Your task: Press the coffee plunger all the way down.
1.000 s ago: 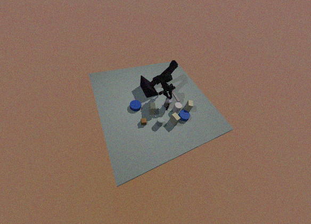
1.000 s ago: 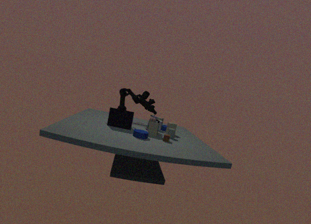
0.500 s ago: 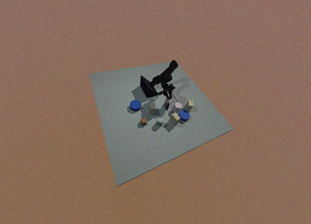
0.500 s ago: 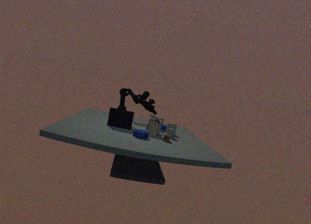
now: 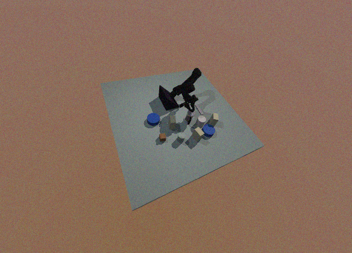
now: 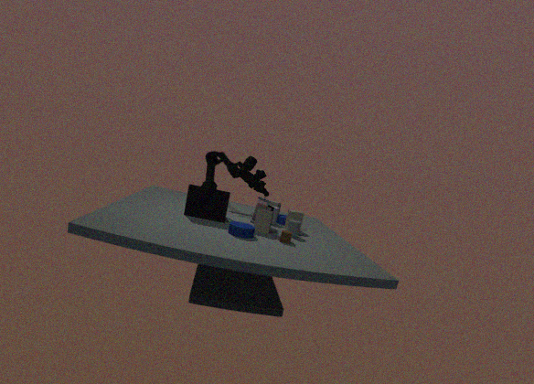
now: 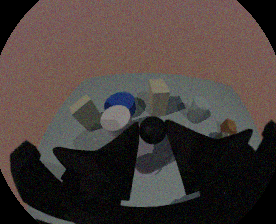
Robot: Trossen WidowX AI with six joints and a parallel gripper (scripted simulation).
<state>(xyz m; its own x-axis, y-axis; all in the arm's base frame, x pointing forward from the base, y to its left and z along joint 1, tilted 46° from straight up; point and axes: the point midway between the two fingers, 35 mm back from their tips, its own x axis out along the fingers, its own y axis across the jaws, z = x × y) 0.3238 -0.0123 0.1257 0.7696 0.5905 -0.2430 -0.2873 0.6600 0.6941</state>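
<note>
The coffee press lies 9 cm below my gripper tip and 1 cm to the right of it. From my gripper tip the other things lie so: orange cube (30 cm to the right, 15 cm below, 12 cm ahead).
</note>
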